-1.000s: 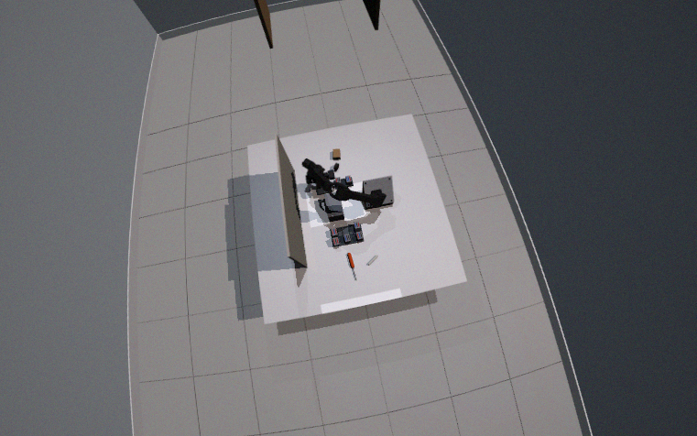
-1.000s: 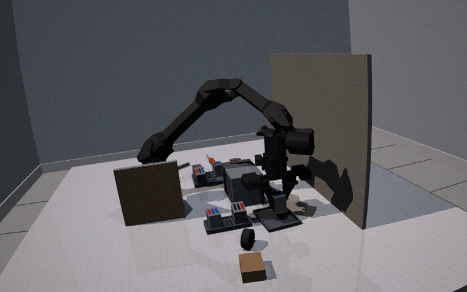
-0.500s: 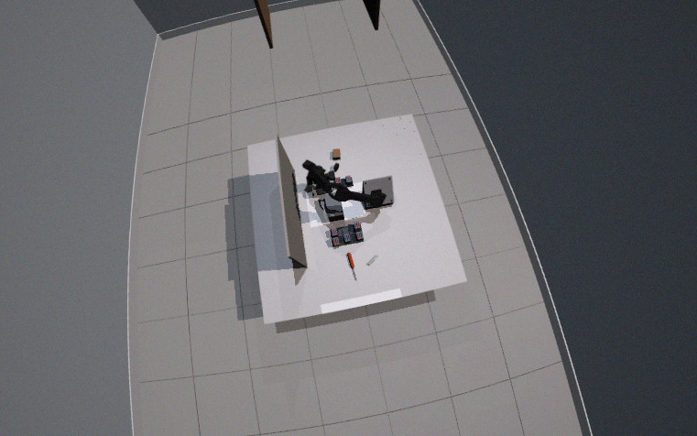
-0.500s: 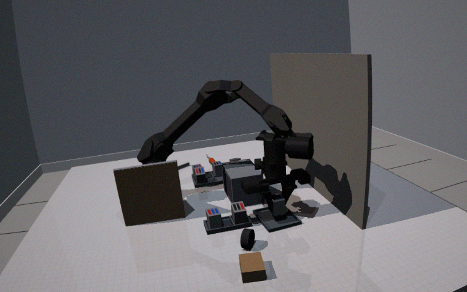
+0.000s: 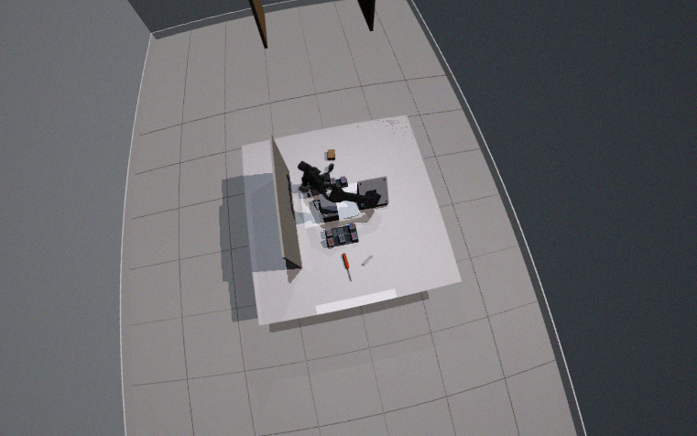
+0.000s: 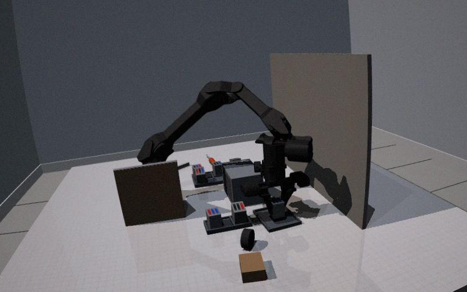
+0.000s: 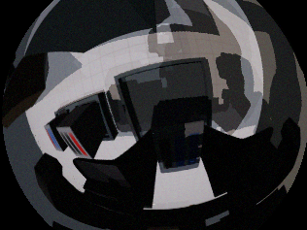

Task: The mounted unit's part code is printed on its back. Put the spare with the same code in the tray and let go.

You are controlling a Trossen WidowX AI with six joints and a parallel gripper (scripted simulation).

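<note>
The black tray lies 20 mm below my gripper tip. The rest, counted from my gripper tip: dark grey box: 50 mm behind, 200 mm to the left, 30 mm above; black disc: 120 mm behind, 110 mm to the right; rack: 140 mm behind, 20 mm to the left, 20 mm below.
</note>
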